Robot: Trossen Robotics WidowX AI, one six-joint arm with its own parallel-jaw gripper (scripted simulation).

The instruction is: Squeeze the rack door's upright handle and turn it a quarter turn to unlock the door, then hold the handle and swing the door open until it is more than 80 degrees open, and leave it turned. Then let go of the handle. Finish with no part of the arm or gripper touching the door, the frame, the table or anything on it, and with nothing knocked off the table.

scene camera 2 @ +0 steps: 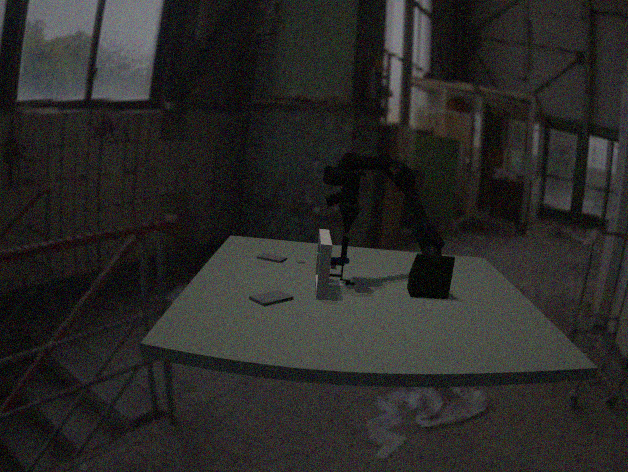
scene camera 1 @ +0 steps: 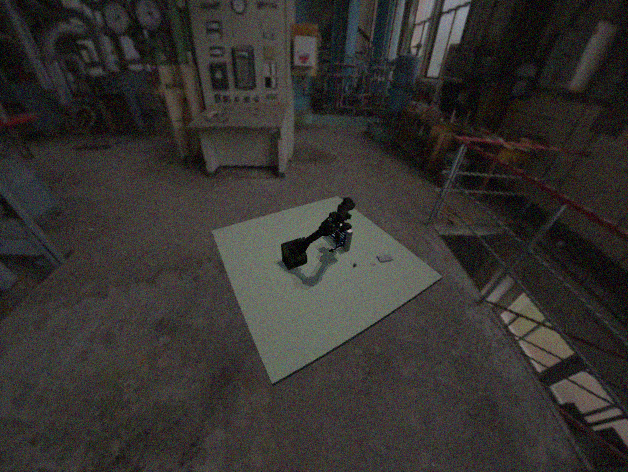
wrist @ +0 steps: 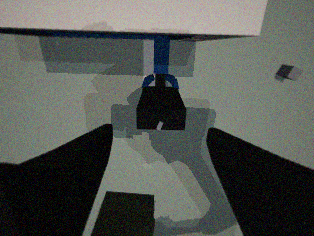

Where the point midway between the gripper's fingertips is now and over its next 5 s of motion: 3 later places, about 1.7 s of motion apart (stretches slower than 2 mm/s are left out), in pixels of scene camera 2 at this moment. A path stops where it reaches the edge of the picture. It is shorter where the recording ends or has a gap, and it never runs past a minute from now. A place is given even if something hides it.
My gripper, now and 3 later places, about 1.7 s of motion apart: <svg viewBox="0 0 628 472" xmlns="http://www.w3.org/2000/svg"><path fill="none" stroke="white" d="M345 231L344 248L352 251L374 258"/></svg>
